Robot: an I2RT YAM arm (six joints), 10 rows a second.
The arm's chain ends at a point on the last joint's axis. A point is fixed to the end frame.
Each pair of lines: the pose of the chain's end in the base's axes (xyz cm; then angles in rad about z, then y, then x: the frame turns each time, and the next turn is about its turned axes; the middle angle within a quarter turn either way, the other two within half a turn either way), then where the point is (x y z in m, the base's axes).
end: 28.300, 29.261, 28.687, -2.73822, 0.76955, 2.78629
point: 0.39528 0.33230 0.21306
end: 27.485, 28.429, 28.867, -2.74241, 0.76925, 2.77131
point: 0.38654 0.32540 0.21475
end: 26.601, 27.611, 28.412, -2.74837, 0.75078, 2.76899
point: 0.37655 0.31632 0.20801
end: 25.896, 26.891, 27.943, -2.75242, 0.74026, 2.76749
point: 0.36885 0.30856 0.20208
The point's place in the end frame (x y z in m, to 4 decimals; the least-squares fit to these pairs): -0.0340 -0.0543 0.1246
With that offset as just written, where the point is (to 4 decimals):
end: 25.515, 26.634, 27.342, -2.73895, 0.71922, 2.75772
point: 0.3625 0.3080 0.1936
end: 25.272, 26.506, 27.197, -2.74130, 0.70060, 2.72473
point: 0.3570 0.3101 0.1900
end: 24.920, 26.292, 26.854, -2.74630, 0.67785, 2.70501
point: 0.3509 0.3091 0.1840
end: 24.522, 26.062, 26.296, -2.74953, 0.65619, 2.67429
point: 0.3437 0.3096 0.1762
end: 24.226, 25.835, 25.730, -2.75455, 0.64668, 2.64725
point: 0.3387 0.3099 0.1697
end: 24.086, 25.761, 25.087, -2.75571, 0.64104, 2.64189
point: 0.3366 0.3095 0.1627
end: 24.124, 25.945, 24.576, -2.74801, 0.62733, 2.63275
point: 0.3349 0.3127 0.1562
